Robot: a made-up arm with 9 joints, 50 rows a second.
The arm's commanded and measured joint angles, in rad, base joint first. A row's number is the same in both.
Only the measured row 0 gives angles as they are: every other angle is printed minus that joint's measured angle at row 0.
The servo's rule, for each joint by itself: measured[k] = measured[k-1] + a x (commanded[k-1-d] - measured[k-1]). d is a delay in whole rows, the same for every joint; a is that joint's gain. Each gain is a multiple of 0.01, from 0.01 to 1. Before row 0 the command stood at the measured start. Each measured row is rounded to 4 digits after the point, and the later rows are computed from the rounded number. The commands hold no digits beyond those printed.
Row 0, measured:
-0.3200 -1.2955 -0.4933 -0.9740 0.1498 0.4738 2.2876 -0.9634 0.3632
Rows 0 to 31, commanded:
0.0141 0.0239 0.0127 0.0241 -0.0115 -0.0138 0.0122 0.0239 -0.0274
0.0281 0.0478 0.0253 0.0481 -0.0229 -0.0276 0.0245 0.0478 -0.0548
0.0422 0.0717 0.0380 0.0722 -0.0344 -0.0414 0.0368 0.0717 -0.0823
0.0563 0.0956 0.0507 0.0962 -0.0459 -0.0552 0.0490 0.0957 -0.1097
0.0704 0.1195 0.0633 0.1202 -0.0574 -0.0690 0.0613 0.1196 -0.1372
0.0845 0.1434 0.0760 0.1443 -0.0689 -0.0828 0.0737 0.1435 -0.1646
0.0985 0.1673 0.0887 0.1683 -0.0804 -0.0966 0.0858 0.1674 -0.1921
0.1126 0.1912 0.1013 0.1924 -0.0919 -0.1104 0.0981 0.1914 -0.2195
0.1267 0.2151 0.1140 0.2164 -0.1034 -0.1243 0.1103 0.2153 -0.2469
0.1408 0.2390 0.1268 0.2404 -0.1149 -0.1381 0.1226 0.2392 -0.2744
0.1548 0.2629 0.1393 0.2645 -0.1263 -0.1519 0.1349 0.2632 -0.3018
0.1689 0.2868 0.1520 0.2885 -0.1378 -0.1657 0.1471 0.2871 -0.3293
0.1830 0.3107 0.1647 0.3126 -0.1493 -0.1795 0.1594 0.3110 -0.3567
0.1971 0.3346 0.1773 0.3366 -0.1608 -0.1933 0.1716 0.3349 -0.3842
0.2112 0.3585 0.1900 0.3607 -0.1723 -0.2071 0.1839 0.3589 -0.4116
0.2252 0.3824 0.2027 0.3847 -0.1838 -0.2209 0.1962 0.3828 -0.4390
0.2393 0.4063 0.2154 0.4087 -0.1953 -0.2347 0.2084 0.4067 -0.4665
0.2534 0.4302 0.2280 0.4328 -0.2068 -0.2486 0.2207 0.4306 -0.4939
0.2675 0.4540 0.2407 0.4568 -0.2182 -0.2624 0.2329 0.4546 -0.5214
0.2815 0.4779 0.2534 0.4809 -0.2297 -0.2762 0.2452 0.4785 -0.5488
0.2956 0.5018 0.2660 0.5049 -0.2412 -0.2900 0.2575 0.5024 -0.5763
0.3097 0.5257 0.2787 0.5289 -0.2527 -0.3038 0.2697 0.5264 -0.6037
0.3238 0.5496 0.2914 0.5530 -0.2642 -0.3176 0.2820 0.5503 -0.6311
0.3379 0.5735 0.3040 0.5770 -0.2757 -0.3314 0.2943 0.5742 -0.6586
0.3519 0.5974 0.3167 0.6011 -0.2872 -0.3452 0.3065 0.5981 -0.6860
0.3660 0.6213 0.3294 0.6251 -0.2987 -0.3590 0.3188 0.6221 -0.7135
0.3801 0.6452 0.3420 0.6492 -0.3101 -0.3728 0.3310 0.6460 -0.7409
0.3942 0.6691 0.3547 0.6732 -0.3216 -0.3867 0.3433 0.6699 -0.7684
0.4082 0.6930 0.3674 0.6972 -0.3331 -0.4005 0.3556 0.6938 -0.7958
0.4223 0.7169 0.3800 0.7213 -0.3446 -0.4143 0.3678 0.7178 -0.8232
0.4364 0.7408 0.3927 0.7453 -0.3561 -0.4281 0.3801 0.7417 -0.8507
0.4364 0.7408 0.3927 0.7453 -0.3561 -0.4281 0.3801 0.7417 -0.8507
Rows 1 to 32, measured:
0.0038 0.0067 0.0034 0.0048 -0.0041 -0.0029 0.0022 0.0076 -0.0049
0.0104 0.0182 0.0093 0.0135 -0.0109 -0.0081 0.0062 0.0205 -0.0139
0.0190 0.0332 0.0170 0.0252 -0.0194 -0.0151 0.0117 0.0369 -0.0262
0.0291 0.0507 0.0261 0.0394 -0.0289 -0.0235 0.0184 0.0557 -0.0412
0.0403 0.0700 0.0361 0.0556 -0.0392 -0.0331 0.0261 0.0761 -0.0585
0.0522 0.0906 0.0469 0.0733 -0.0499 -0.0435 0.0347 0.0977 -0.0776
0.0647 0.1121 0.0582 0.0923 -0.0609 -0.0547 0.0439 0.1200 -0.0982
0.0776 0.1342 0.0698 0.1123 -0.0721 -0.0664 0.0537 0.1428 -0.1200
0.0909 0.1569 0.0817 0.1331 -0.0834 -0.0786 0.0639 0.1660 -0.1428
0.1044 0.1799 0.0939 0.1546 -0.0947 -0.0911 0.0745 0.1894 -0.1665
0.1180 0.2031 0.1062 0.1766 -0.1061 -0.1039 0.0854 0.2130 -0.1909
0.1317 0.2265 0.1186 0.1990 -0.1175 -0.1169 0.0965 0.2367 -0.2158
0.1456 0.2501 0.1310 0.2217 -0.1289 -0.1300 0.1078 0.2605 -0.2412
0.1595 0.2738 0.1435 0.2447 -0.1404 -0.1433 0.1193 0.2843 -0.2669
0.1735 0.2975 0.1561 0.2679 -0.1519 -0.1567 0.1309 0.3082 -0.2929
0.1875 0.3213 0.1687 0.2913 -0.1634 -0.1702 0.1427 0.3321 -0.3192
0.2015 0.3451 0.1813 0.3148 -0.1749 -0.1837 0.1545 0.3560 -0.3457
0.2155 0.3689 0.1939 0.3384 -0.1864 -0.1973 0.1664 0.3799 -0.3724
0.2295 0.3927 0.2065 0.3621 -0.1978 -0.2110 0.1784 0.4038 -0.3992
0.2435 0.4166 0.2192 0.3859 -0.2093 -0.2247 0.1904 0.4277 -0.4261
0.2576 0.4405 0.2318 0.4097 -0.2208 -0.2384 0.2025 0.4516 -0.4531
0.2717 0.4644 0.2445 0.4335 -0.2323 -0.2521 0.2146 0.4755 -0.4802
0.2858 0.4883 0.2572 0.4574 -0.2438 -0.2659 0.2267 0.4994 -0.5074
0.2999 0.5122 0.2698 0.4813 -0.2553 -0.2797 0.2389 0.5233 -0.5346
0.3139 0.5361 0.2825 0.5053 -0.2668 -0.2935 0.2511 0.5472 -0.5619
0.3280 0.5600 0.2952 0.5293 -0.2783 -0.3073 0.2633 0.5712 -0.5892
0.3421 0.5839 0.3078 0.5533 -0.2897 -0.3211 0.2755 0.5951 -0.6165
0.3562 0.6078 0.3205 0.5773 -0.3012 -0.3349 0.2877 0.6190 -0.6438
0.3702 0.6317 0.3332 0.6013 -0.3127 -0.3487 0.2999 0.6429 -0.6712
0.3843 0.6556 0.3458 0.6253 -0.3242 -0.3625 0.3121 0.6669 -0.6986
0.3984 0.6795 0.3585 0.6493 -0.3357 -0.3763 0.3243 0.6908 -0.7260
0.4087 0.6967 0.3677 0.6685 -0.3430 -0.3872 0.3343 0.7071 -0.7484
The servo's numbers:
d 0
a 0.27 0.28 0.27 0.20 0.36 0.21 0.18 0.32 0.18

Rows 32 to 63, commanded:
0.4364 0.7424 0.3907 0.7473 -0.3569 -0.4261 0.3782 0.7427 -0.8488
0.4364 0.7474 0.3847 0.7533 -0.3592 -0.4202 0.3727 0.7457 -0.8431
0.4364 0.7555 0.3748 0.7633 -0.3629 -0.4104 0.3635 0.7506 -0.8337
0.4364 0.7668 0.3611 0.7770 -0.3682 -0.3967 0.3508 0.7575 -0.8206
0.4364 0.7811 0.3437 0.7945 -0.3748 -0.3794 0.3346 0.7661 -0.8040
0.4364 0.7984 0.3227 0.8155 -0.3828 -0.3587 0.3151 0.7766 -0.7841
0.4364 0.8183 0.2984 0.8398 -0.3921 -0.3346 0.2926 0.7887 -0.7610
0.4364 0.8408 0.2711 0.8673 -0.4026 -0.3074 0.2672 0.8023 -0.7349
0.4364 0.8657 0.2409 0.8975 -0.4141 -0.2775 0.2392 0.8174 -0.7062
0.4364 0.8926 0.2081 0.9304 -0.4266 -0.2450 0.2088 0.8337 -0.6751
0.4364 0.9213 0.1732 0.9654 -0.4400 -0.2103 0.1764 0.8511 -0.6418
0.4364 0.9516 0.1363 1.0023 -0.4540 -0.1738 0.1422 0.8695 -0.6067
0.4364 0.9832 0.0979 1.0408 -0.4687 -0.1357 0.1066 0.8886 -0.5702
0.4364 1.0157 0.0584 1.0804 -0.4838 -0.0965 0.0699 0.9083 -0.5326
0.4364 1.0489 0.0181 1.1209 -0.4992 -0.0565 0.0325 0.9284 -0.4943
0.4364 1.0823 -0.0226 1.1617 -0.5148 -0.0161 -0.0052 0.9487 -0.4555
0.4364 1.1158 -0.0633 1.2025 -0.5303 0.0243 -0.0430 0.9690 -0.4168
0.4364 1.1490 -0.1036 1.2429 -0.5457 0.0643 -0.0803 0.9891 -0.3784
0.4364 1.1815 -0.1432 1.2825 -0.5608 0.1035 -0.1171 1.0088 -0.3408
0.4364 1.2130 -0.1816 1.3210 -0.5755 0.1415 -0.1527 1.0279 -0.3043
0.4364 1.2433 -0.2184 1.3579 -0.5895 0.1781 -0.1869 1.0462 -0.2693
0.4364 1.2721 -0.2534 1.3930 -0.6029 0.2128 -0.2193 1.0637 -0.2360
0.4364 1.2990 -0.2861 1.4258 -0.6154 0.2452 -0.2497 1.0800 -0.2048
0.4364 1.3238 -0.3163 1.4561 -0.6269 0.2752 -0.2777 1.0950 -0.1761
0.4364 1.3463 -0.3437 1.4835 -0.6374 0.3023 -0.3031 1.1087 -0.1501
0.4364 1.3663 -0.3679 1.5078 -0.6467 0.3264 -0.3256 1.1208 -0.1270
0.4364 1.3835 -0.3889 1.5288 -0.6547 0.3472 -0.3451 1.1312 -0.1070
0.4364 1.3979 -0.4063 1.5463 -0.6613 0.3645 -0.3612 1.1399 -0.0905
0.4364 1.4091 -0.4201 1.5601 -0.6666 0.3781 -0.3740 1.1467 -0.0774
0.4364 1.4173 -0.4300 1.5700 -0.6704 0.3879 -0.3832 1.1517 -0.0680
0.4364 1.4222 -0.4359 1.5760 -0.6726 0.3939 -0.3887 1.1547 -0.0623
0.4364 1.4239 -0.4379 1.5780 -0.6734 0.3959 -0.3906 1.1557 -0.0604
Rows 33 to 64, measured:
0.4162 0.7095 0.3739 0.6843 -0.3480 -0.3954 0.3422 0.7185 -0.7665
0.4217 0.7201 0.3768 0.6981 -0.3520 -0.4006 0.3477 0.7272 -0.7803
0.4257 0.7300 0.3763 0.7111 -0.3559 -0.4027 0.3505 0.7347 -0.7899
0.4286 0.7403 0.3722 0.7243 -0.3603 -0.4014 0.3506 0.7420 -0.7954
0.4307 0.7517 0.3645 0.7383 -0.3655 -0.3968 0.3477 0.7497 -0.7969
0.4322 0.7648 0.3532 0.7537 -0.3717 -0.3888 0.3418 0.7583 -0.7946
0.4333 0.7798 0.3384 0.7709 -0.3790 -0.3774 0.3329 0.7680 -0.7886
0.4341 0.7969 0.3202 0.7902 -0.3875 -0.3627 0.3211 0.7790 -0.7789
0.4347 0.8162 0.2988 0.8117 -0.3971 -0.3448 0.3064 0.7913 -0.7658
0.4352 0.8376 0.2743 0.8354 -0.4077 -0.3238 0.2888 0.8049 -0.7495
0.4355 0.8610 0.2470 0.8614 -0.4193 -0.3000 0.2686 0.8197 -0.7301
0.4357 0.8864 0.2171 0.8896 -0.4318 -0.2735 0.2458 0.8356 -0.7079
0.4359 0.9135 0.1849 0.9198 -0.4451 -0.2446 0.2207 0.8526 -0.6831
0.4360 0.9421 0.1507 0.9519 -0.4590 -0.2135 0.1936 0.8704 -0.6560
0.4361 0.9720 0.1149 0.9857 -0.4735 -0.1805 0.1646 0.8890 -0.6269
0.4362 1.0029 0.0778 1.0209 -0.4884 -0.1460 0.1340 0.9081 -0.5960
0.4363 1.0345 0.0397 1.0572 -0.5035 -0.1102 0.1021 0.9276 -0.5637
0.4363 1.0666 0.0010 1.0943 -0.5187 -0.0736 0.0693 0.9473 -0.5303
0.4363 1.0988 -0.0379 1.1319 -0.5339 -0.0364 0.0357 0.9670 -0.4962
0.4363 1.1308 -0.0767 1.1697 -0.5489 0.0010 0.0018 0.9865 -0.4617
0.4363 1.1623 -0.1150 1.2073 -0.5635 0.0382 -0.0322 1.0056 -0.4271
0.4363 1.1930 -0.1524 1.2444 -0.5777 0.0749 -0.0659 1.0242 -0.3927
0.4363 1.2227 -0.1885 1.2807 -0.5913 0.1107 -0.0990 1.0421 -0.3589
0.4363 1.2510 -0.2230 1.3158 -0.6041 0.1452 -0.1312 1.0590 -0.3260
0.4363 1.2777 -0.2556 1.3493 -0.6161 0.1782 -0.1621 1.0749 -0.2943
0.4363 1.3025 -0.2859 1.3810 -0.6271 0.2093 -0.1915 1.0896 -0.2642
0.4363 1.3252 -0.3137 1.4106 -0.6370 0.2383 -0.2191 1.1029 -0.2359
0.4363 1.3456 -0.3387 1.4377 -0.6457 0.2648 -0.2447 1.1147 -0.2097
0.4363 1.3634 -0.3607 1.4622 -0.6532 0.2886 -0.2680 1.1249 -0.1859
0.4363 1.3785 -0.3794 1.4838 -0.6594 0.3095 -0.2887 1.1335 -0.1647
0.4363 1.3907 -0.3947 1.5022 -0.6642 0.3272 -0.3067 1.1403 -0.1463
0.4363 1.4000 -0.4064 1.5174 -0.6675 0.3416 -0.3218 1.1452 -0.1308

